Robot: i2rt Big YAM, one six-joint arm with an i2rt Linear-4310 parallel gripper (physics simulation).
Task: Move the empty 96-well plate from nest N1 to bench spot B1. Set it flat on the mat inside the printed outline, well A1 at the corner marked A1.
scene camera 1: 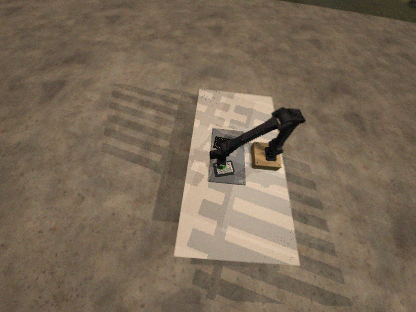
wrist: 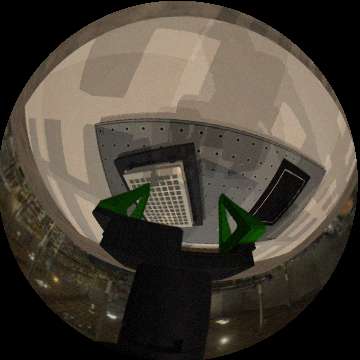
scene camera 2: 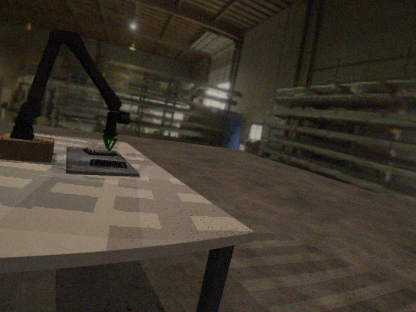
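Where they show: gripper, between the fingertips: (scene camera 1: 220,163) (wrist: 184,191) (scene camera 2: 108,149); arm's base, origin of its link: (scene camera 1: 270,154) (scene camera 2: 22,137).
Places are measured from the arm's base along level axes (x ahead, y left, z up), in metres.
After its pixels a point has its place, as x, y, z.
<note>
The pale 96-well plate (scene camera 1: 228,170) @[0.347, 0.160, -0.043] (wrist: 167,192) @[0.403, 0.131, -0.049] sits in the dark nest (wrist: 197,200) @[0.386, 0.083, -0.057] on the grey perforated board (scene camera 1: 239,176) @[0.252, 0.194, -0.069] (scene camera 2: 75,164) @[0.235, -0.164, -0.068] (wrist: 225,150) @[0.470, 0.057, -0.069]. My gripper (scene camera 1: 223,166) @[0.418, 0.106, -0.037] (scene camera 2: 109,149) @[0.418, 0.106, -0.037] (wrist: 184,191) @[0.418, 0.106, -0.037] is open and empty, with green fingers pointing down above the plate. In the wrist view the left finger overlaps the plate's left side and the right finger stands to the right of the nest. The black mat (scene camera 1: 221,142) @[0.407, -0.115, -0.068] (scene camera 2: 108,163) @[0.387, -0.111, -0.067] (wrist: 280,197) @[0.399, -0.102, -0.067] with a thin white outline lies on the board, apart from the nest. Its lower left corner is partly hidden by the right finger; the A1 mark is not readable.
The arm stands on a wooden base block (scene camera 1: 266,163) @[0.042, 0.087, -0.003] (scene camera 2: 27,149) @[0.037, -0.110, -0.031] beside the board. The pale table (scene camera 1: 260,245) @[0.117, 0.674, -0.082] (scene camera 2: 135,235) @[0.338, -0.757, -0.081] carries both, with striped shadows across it. Shelving (scene camera 2: 340,145) stands in the background.
</note>
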